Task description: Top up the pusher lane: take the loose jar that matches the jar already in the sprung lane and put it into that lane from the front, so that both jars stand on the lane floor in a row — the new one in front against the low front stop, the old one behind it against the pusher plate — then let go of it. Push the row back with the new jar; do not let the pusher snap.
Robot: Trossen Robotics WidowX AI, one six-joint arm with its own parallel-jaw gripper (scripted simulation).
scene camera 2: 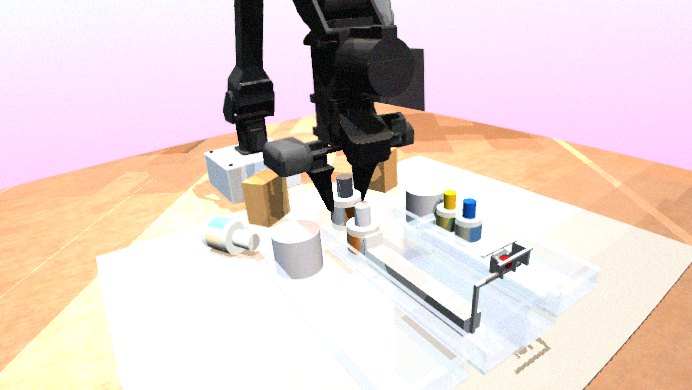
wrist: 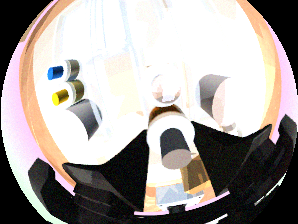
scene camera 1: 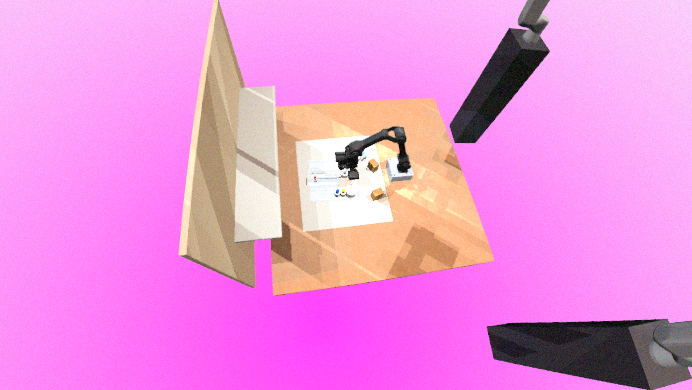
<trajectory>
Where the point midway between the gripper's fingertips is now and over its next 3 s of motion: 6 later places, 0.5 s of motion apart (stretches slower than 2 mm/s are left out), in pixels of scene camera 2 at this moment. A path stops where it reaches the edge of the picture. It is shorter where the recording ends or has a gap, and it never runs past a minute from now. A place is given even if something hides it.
My gripper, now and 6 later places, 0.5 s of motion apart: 345, 206; 346, 206; 346, 207; 347, 208; 348, 211; 348, 215; 348, 218
</trajectory>
